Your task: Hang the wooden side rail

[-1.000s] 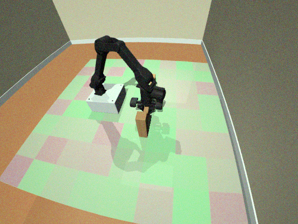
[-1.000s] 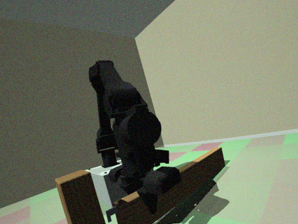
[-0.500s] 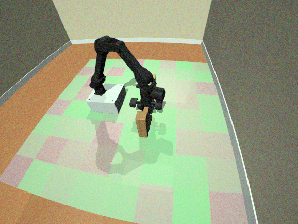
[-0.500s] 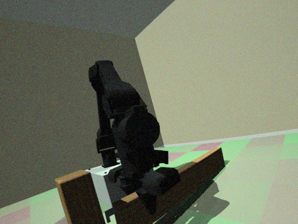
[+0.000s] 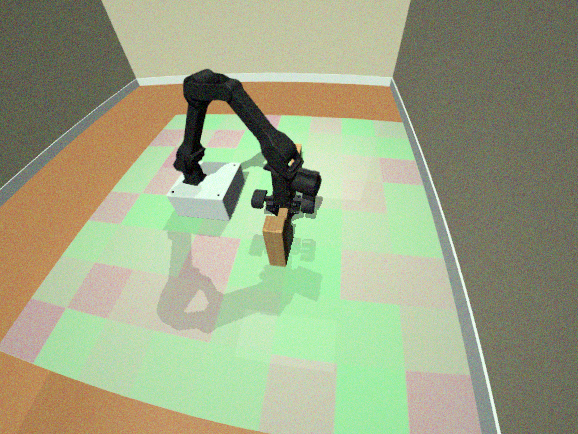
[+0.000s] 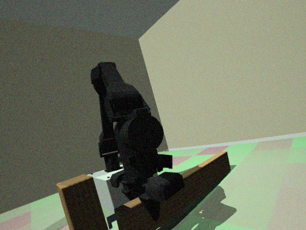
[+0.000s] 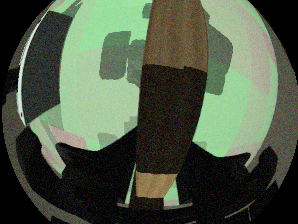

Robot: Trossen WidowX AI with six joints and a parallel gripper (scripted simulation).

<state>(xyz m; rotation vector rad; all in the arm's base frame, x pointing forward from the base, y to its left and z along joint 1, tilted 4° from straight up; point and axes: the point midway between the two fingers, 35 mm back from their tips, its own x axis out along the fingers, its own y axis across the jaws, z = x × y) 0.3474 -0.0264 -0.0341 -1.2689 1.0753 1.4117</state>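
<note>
The wooden headboard post lies 2 cm ahead of my gripper tip, 12 cm to the right of it and 4 cm above it.
</note>
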